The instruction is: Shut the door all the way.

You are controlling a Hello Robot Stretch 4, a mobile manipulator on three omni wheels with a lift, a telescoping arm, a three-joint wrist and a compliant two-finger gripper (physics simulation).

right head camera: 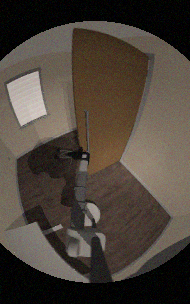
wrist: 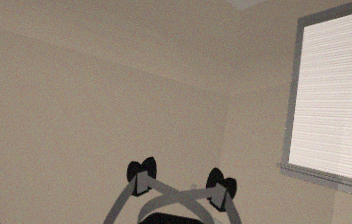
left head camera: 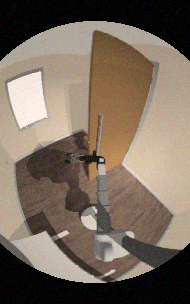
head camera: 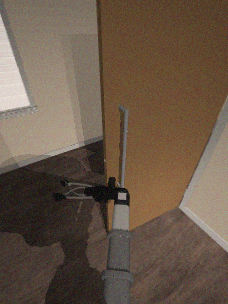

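Seen in the pictures: gripper, fingertip midpoint: (right head camera: 54, 153) (wrist: 181, 175) (left head camera: 64, 157) (head camera: 56, 189); robot's base, link origin: (right head camera: 87, 213) (left head camera: 93, 217).
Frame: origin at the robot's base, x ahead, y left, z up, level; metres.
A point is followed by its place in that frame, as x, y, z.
The brown door (head camera: 165, 100) {0.892, -0.192, 1.264} (left head camera: 120, 90) {0.874, -0.162, 1.489} (right head camera: 107, 90) {0.872, -0.159, 1.434} stands open, swung out from the grey door frame (left head camera: 155, 77) {1.116, -0.676, 1.820} (right head camera: 150, 67) {1.123, -0.667, 1.851} on its right side. A long grey vertical handle (head camera: 125, 145) {0.699, -0.002, 1.106} (left head camera: 99, 132) {0.699, 0.004, 1.115} (right head camera: 87, 130) {0.703, 0.000, 1.092} is on the near face, close to the door's left edge. My gripper (head camera: 61, 190) {0.537, 0.312, 0.946} (left head camera: 68, 158) (right head camera: 57, 153) {0.537, 0.312, 0.946} (wrist: 181, 175) {0.537, 0.312, 0.946} is open and empty, its fingers pointing left past the door's left edge. My wrist overlaps the handle's lower end in the head views; whether they touch cannot be told. The door does not show in the wrist view.
A window (head camera: 11, 75) {1.817, 1.285, 1.181} (left head camera: 29, 100) {1.670, 1.472, 1.359} (right head camera: 27, 97) {1.659, 1.487, 1.417} (wrist: 322, 100) {1.519, 1.663, 1.347} is in the wall at the left in the head views. A wall with a white baseboard (head camera: 207, 230) {0.886, -0.853, 0.016} runs to the right of the door. My arm (head camera: 120, 250) {0.267, -0.005, 1.054} reaches forward over the dark wooden floor (head camera: 160, 260) {0.604, -0.366, -0.027}.
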